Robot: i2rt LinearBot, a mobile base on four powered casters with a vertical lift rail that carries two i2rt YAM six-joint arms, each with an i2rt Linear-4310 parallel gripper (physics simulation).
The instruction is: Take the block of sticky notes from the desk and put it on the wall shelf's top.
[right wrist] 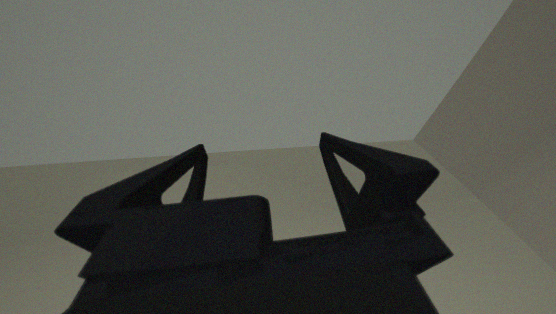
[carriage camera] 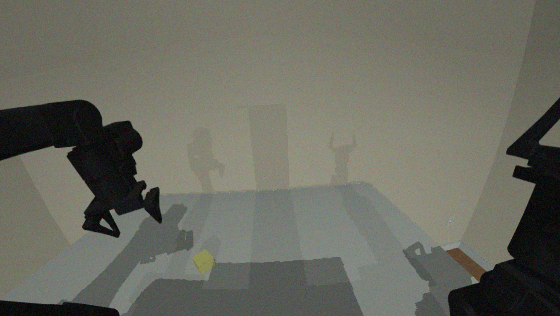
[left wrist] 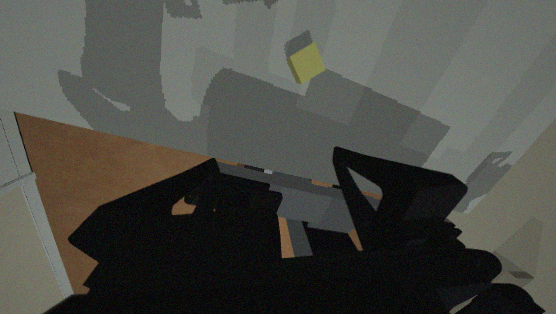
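Pixels of known places: left gripper, fingertip midpoint: (carriage camera: 140,228) (left wrist: 275,159); right gripper, fingertip midpoint: (right wrist: 263,144); left arm's base at its link origin: (left wrist: 235,196).
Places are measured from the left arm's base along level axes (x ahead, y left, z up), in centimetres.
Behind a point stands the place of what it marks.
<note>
The block of sticky notes (carriage camera: 204,261) @(x 28.1, y -7.2, z -3.5 cm) (left wrist: 307,62) @(x 29.8, y -5.7, z -3.5 cm) is a small yellow block on the grey desk (carriage camera: 325,235) @(x 41.4, y -49.6, z -7.6 cm) (left wrist: 40,60) @(x 14.8, y 39.7, z -7.6 cm), left of centre in the carriage view and at the upper middle of the left wrist view. My left gripper (carriage camera: 139,229) @(x 18.8, y -0.5, z 18.2 cm) (left wrist: 275,159) @(x 18.8, y -0.5, z 18.2 cm) is open and empty, above the desk and up and to the left of the block in the carriage view. My right gripper (right wrist: 263,144) @(x 1.7, y -65.3, z 44.3 cm) is open and empty, raised at the right edge of the carriage view, far from the block, where part of it shows. The wall shelf does not show in any view.
A plain beige wall (carriage camera: 310,60) @(x 87.7, y -52.7, z 63.9 cm) rises behind the desk, with shadows of the arms and a tall block shape on it. Brown floor (carriage camera: 466,264) @(x 73.4, y -205.1, z -102.6 cm) (left wrist: 100,150) @(x -63.3, y 101.2, z -102.6 cm) shows beyond the desk's edge. A grey part of the robot's base (left wrist: 305,202) shows between the left fingers.
</note>
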